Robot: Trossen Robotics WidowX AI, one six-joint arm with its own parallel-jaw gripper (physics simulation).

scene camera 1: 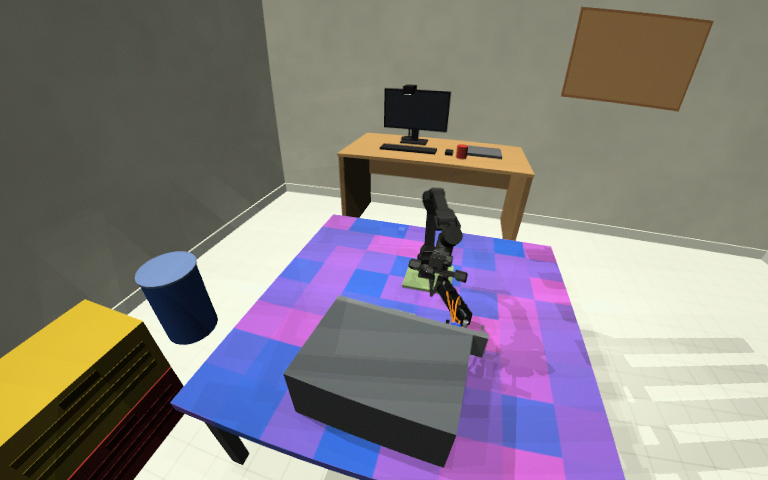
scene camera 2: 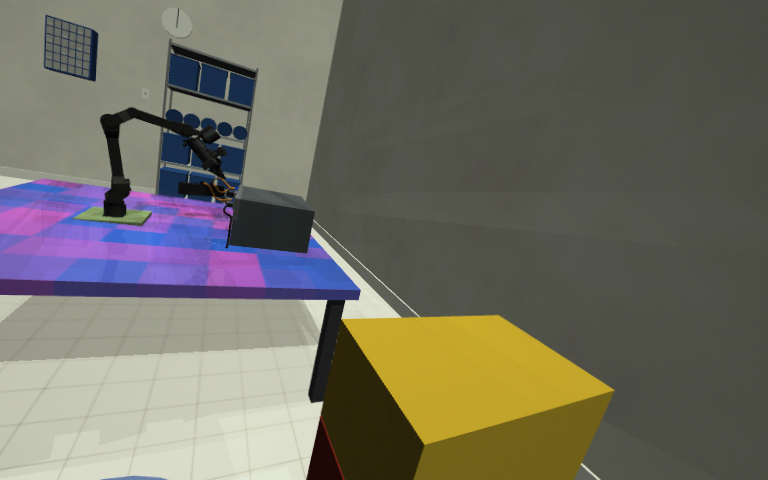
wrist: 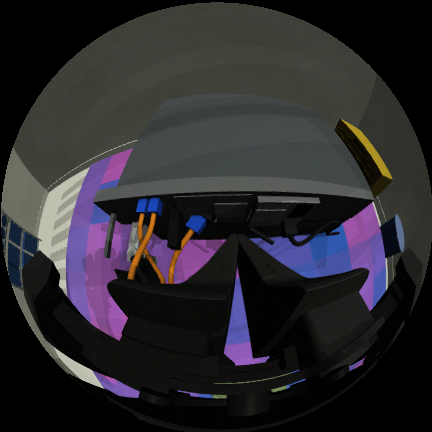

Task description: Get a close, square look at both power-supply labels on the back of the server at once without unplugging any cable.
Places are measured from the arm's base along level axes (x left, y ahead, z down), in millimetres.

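Where they show: gripper, fingertip midpoint: (scene camera 1: 430,296) (scene camera 2: 225,179) (wrist: 235,240); arm's base, origin of the base link: (scene camera 1: 425,274) (scene camera 2: 114,215).
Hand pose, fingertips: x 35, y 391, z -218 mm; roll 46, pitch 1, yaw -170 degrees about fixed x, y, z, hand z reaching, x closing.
Each offset is from my fingertips to the top centre of the thing. "spot": to the spot under its first point. Level surfaces: height alone.
The grey server (scene camera 1: 385,362) (scene camera 2: 271,220) (wrist: 235,150) sits on the patterned table, its back toward the arm's base. In the wrist view the back shows as a dark, steeply foreshortened strip under the top edge. Outlined panels @[spot: dy +41, dx -76, dz +49 mm] (wrist: 287,205) show at its right half; I cannot make out either power-supply label. Orange cables (scene camera 1: 454,308) (scene camera 2: 212,189) (wrist: 150,240) run from blue plugs @[dy +70, dx +76, dz +41 mm] (wrist: 150,206) at the left. A black cable (wrist: 300,241) (scene camera 2: 228,226) hangs at the other side. My gripper (scene camera 1: 433,292) (scene camera 2: 223,176) (wrist: 235,240) is shut and empty, above and behind the server's back.
A black bar @[dy -76, dx +81, dz +35 mm] (scene camera 1: 455,303) (scene camera 2: 192,187) stands out behind the server beside the orange cables. A grey flange (scene camera 1: 479,344) extends at one back corner. The arm's green base plate (scene camera 1: 414,280) (scene camera 2: 90,215) is on the table @[dz +228 mm] (scene camera 1: 254,362). A yellow cabinet (scene camera 2: 475,367) and blue bin (scene camera 1: 180,300) stand beyond the table.
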